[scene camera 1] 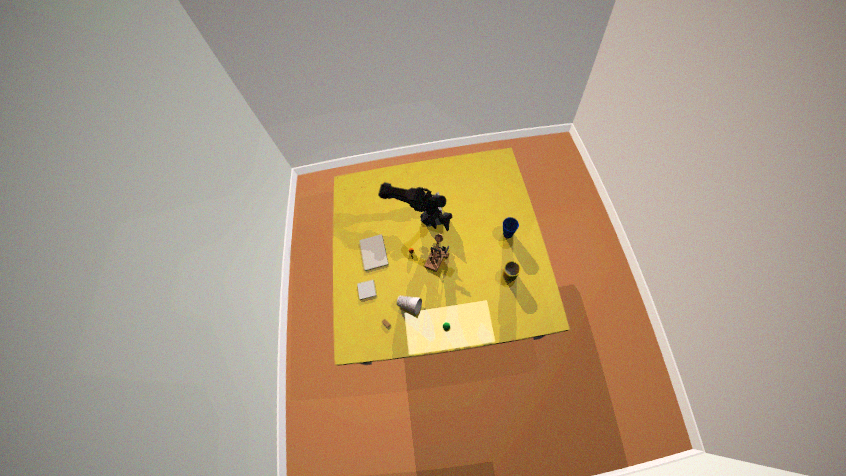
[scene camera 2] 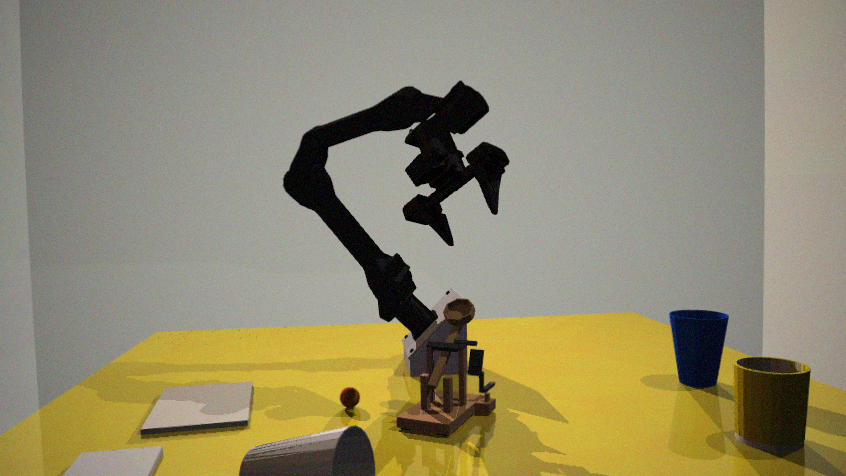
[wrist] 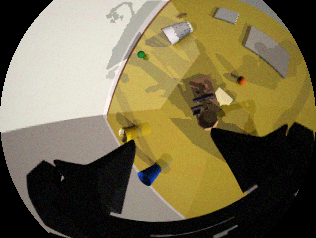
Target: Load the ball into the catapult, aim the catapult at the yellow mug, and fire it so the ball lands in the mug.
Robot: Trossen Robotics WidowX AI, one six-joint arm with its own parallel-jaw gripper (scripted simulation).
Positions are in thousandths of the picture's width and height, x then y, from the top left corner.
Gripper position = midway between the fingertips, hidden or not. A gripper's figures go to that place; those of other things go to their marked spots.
My gripper (scene camera 2: 559, 484) is 96 cm from the lens. A blue cup (scene camera 2: 826, 709): 113 cm from the lens. A wooden catapult (scene camera 2: 524, 864): 92 cm from the lens. The marked spots on the wooden catapult and the blue cup are 45 cm apart.
